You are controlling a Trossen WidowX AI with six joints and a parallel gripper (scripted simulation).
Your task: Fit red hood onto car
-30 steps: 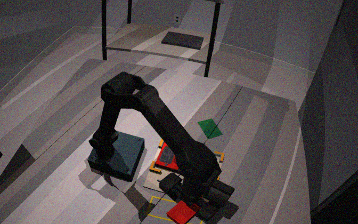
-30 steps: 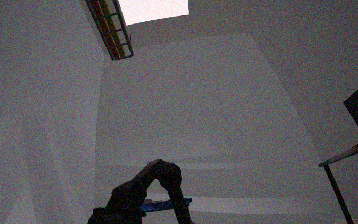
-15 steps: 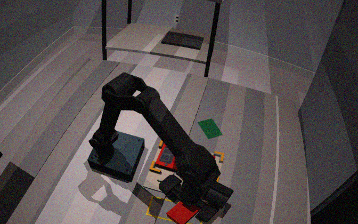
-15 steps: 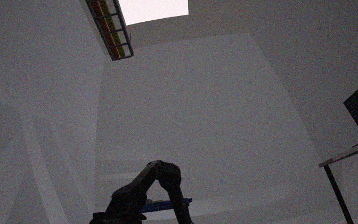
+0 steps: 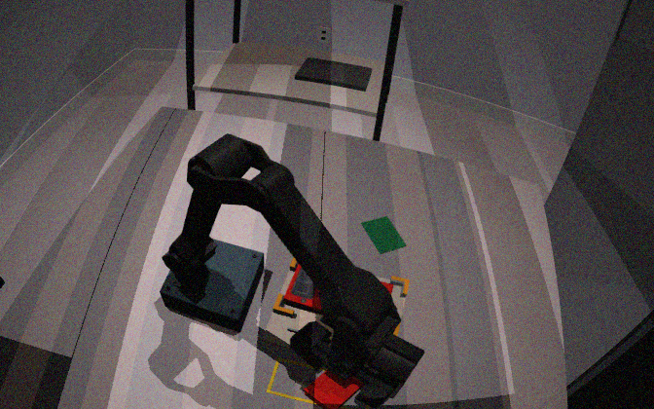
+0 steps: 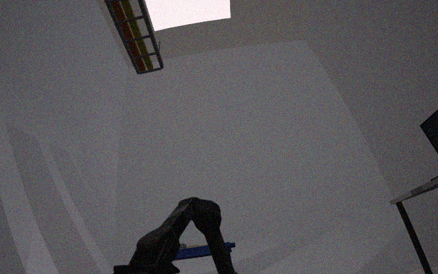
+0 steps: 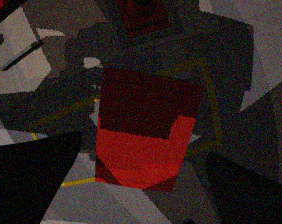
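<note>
The red hood is 2 cm below my gripper tip. Round my gripper tip: green patch: 42 cm to the left, 4 cm below, 2 cm ahead.
</note>
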